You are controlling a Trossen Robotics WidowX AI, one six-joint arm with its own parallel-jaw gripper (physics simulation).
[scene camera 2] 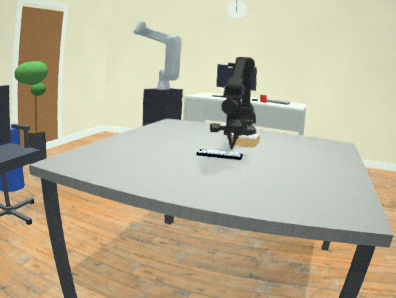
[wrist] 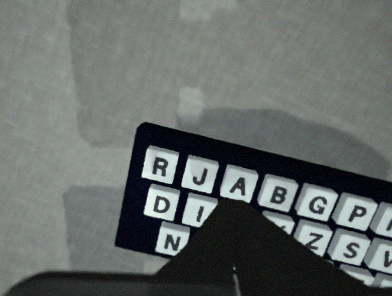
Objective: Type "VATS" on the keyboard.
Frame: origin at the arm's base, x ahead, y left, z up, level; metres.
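Where they show: gripper, fingertip midpoint: [scene camera 2: 231, 149] [wrist: 231, 210]; arm's base, link origin: [scene camera 2: 245, 134].
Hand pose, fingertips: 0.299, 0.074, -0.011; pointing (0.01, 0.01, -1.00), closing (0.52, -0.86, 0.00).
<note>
Things, the pixels of their top centre, and the offset from my fingertips, as dx, dy, dz. Level surfaces: height alone.
- keyboard, top centre: [wrist: 322, 243] [scene camera 2: 220, 152] +0.002, -0.052, -0.019
- S key, top centre: [wrist: 351, 250] +0.006, -0.064, -0.019
- V key, top centre: [wrist: 389, 259] +0.012, -0.081, -0.019
- grey table, surface height: dz -0.037
The keyboard [scene camera 2: 220, 154] [wrist: 131, 220] is a dark board with white lettered keys, lying on the grey table; its left part shows in the wrist view. The A key [wrist: 239, 184] is in the top row. The S key [wrist: 351, 250] is lower right, and the V key [wrist: 387, 258] is cut off by the right edge. The T key does not show in the wrist view. My gripper [scene camera 2: 232, 148] [wrist: 231, 211] is shut and empty, pointing down. In the wrist view its tip overlaps the lower edge of the A key and hides keys below it. The exact tip height is unclear.
A tan block [scene camera 2: 248, 141] with a white top stands behind the keyboard, partly hidden by my arm. The grey table [scene camera 2: 150, 175] extends around the keyboard. A white desk [scene camera 2: 280, 114] with a monitor and red cup, a pale robot arm [scene camera 2: 173, 57] and a chair are beyond the table.
</note>
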